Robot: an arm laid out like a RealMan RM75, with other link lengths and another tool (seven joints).
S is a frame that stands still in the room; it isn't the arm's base.
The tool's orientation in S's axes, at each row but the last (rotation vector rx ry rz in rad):
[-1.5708, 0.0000, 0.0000]
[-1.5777, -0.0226, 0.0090]
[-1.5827, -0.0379, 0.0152]
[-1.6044, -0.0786, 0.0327]
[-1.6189, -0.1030, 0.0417]
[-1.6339, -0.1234, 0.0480]
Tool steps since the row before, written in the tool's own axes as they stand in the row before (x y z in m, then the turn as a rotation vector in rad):
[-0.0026, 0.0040, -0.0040, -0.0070, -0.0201, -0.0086]
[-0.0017, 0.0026, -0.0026, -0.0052, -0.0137, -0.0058]
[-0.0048, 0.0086, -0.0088, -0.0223, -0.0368, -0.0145]
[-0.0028, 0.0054, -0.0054, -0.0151, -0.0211, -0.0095]
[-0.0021, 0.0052, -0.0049, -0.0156, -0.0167, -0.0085]
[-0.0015, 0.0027, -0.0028, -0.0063, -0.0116, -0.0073]
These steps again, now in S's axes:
[-0.0026, -0.0040, -0.0040, -0.0070, -0.0086, 0.0201]
[-0.0016, -0.0027, -0.0026, -0.0052, -0.0058, 0.0137]
[-0.0044, -0.0091, -0.0086, -0.0223, -0.0148, 0.0367]
[-0.0023, -0.0058, -0.0053, -0.0150, -0.0098, 0.0210]
[-0.0014, -0.0053, -0.0050, -0.0154, -0.0091, 0.0165]
[-0.0011, -0.0031, -0.0026, -0.0061, -0.0072, 0.0118]

